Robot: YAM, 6 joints.
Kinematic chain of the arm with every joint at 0, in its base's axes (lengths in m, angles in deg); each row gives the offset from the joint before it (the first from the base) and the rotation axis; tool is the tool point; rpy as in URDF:
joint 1: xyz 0 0 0.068 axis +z
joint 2: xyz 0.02 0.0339 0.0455 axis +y
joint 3: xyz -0.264 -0.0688 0 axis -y
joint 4: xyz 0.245 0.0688 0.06 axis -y
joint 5: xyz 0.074 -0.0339 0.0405 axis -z
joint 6: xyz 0.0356 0 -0.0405 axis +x
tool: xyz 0 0 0 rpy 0 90 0
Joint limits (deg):
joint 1: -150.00..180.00
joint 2: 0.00..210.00
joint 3: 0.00..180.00
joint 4: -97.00..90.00
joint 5: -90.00..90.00
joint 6: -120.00..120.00
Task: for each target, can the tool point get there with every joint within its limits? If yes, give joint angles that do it. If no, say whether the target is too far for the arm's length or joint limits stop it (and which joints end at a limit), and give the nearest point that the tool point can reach.
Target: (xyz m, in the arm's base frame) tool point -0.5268 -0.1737 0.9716
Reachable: no: too far | nearest point -0.3035 -0.1644 0.6468 | short by 0.394 m
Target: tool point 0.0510 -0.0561 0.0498
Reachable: yes | joints -71.38 131.63 20.08 -61.53 -58.84 28.14
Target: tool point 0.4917 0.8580 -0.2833
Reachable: no: too far | nearest point 0.2979 0.5198 -0.1237 | short by 0.421 m
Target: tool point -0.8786 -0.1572 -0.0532
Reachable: no: too far | nearest point -0.6300 -0.0172 -0.0049 | short by 0.289 m
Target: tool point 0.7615 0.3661 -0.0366
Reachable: no: too far | nearest point 0.5730 0.2755 0.0015 | short by 0.213 m
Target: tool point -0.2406 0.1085 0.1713
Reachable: yes | joints 152.82 81.96 22.45 47.15 -22.10 -92.20
